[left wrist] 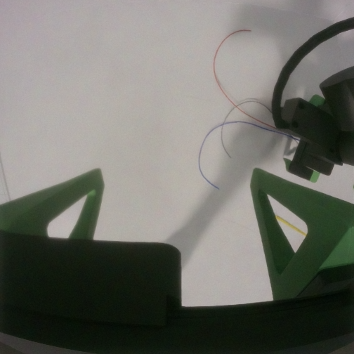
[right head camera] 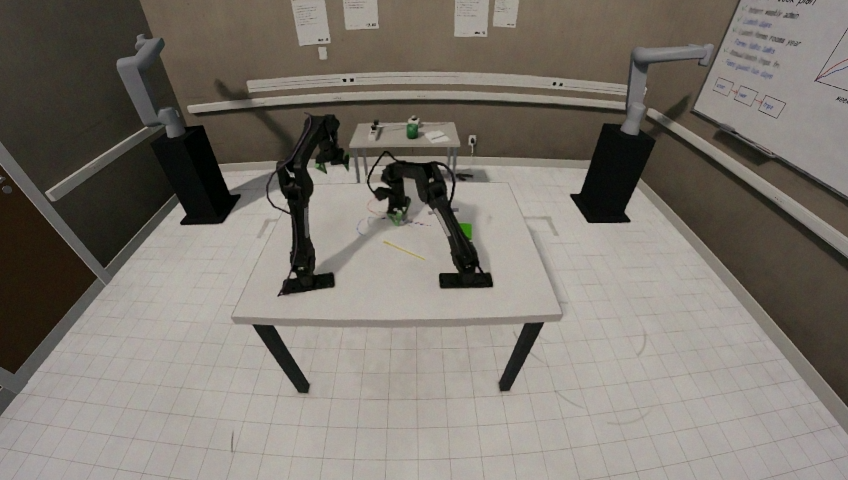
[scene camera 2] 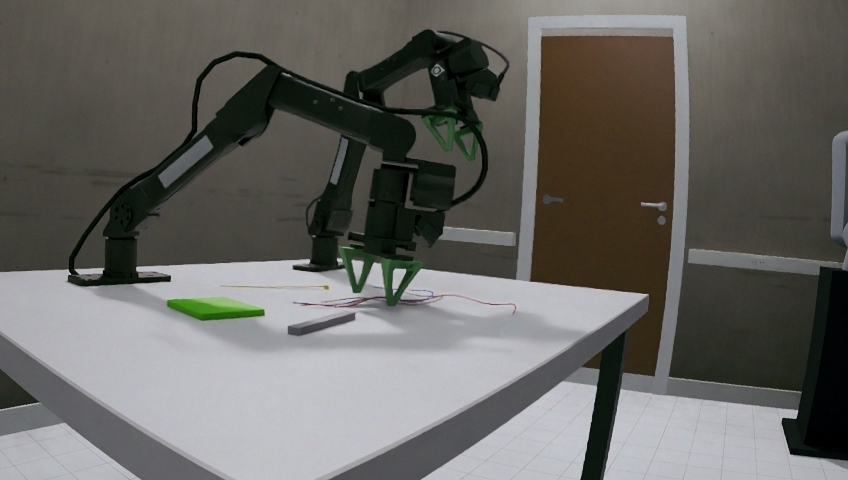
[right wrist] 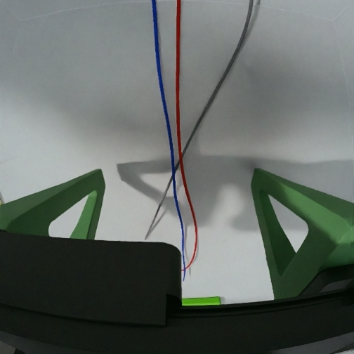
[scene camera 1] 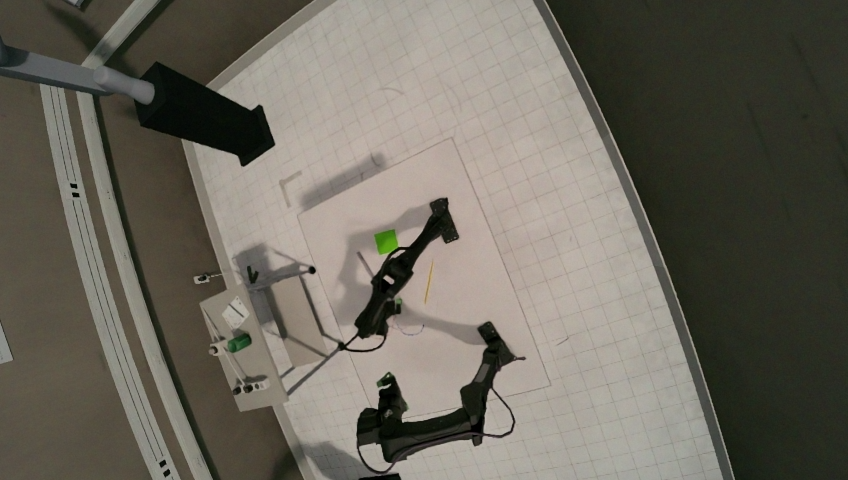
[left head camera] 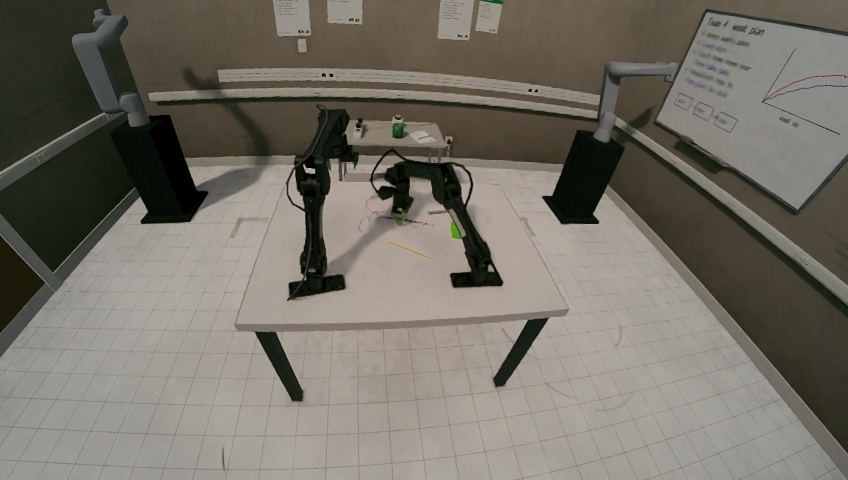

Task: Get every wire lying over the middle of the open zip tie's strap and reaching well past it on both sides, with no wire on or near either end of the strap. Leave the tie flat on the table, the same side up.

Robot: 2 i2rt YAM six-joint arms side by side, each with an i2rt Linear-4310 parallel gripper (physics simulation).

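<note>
The yellow zip tie lies flat and straight on the table, nearer the arm bases than the wires. The red wire, blue wire and grey wire lie on the table, crossing one another, apart from the tie. My right gripper is open, low over the wires, which run between its fingers. My left gripper is open and empty, high above the table at its side. Parts of the wires are hidden by the right gripper in the head views.
A green square block and a grey bar lie on the table near the right arm. The right arm reaches over the table between the head cameras and the grey bar. A small side table stands behind.
</note>
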